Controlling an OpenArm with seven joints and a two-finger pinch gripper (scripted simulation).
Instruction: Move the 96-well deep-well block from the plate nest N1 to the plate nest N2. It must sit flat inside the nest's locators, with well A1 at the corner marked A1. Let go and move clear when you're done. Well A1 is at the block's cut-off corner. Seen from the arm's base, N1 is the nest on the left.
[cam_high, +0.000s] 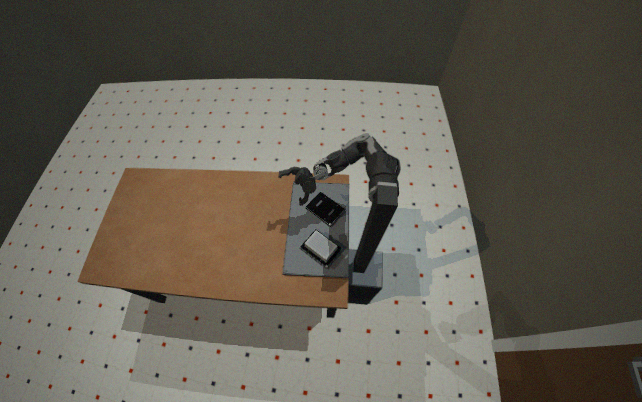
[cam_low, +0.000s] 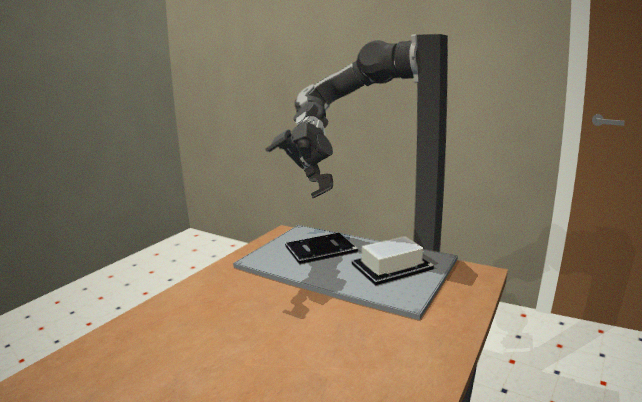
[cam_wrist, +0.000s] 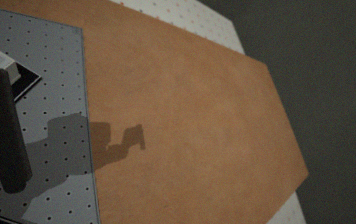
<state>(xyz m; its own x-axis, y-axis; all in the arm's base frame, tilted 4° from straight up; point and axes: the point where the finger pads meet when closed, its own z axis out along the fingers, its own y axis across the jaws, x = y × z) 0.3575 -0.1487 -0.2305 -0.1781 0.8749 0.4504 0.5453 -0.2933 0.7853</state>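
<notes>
The deep-well block is 16 cm behind my hand, 15 cm to the left of it and 22 cm below it. Also, from my hand: plate nest N1 (16 cm behind, 15 cm to the left, 25 cm below); then A1 label (19 cm behind, 24 cm to the left, 24 cm below); then plate nest N2 (16 cm behind, 6 cm to the right, 25 cm below).
</notes>
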